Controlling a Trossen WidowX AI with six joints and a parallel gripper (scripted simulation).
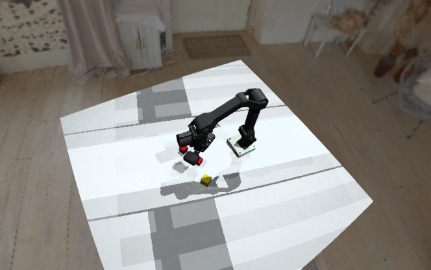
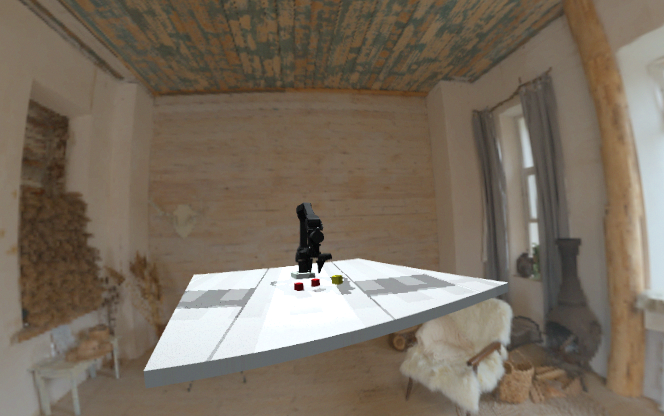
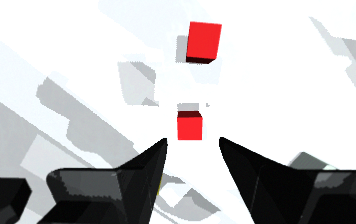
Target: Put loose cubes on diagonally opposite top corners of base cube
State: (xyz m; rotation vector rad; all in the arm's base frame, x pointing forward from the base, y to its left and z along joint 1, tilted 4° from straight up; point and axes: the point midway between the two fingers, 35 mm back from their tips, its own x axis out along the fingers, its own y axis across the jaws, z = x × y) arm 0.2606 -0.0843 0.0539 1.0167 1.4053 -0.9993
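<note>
Right now the yellow base cube is 110 mm to the left of my gripper tip, 40 mm below it and 40 mm ahead of it.
</note>
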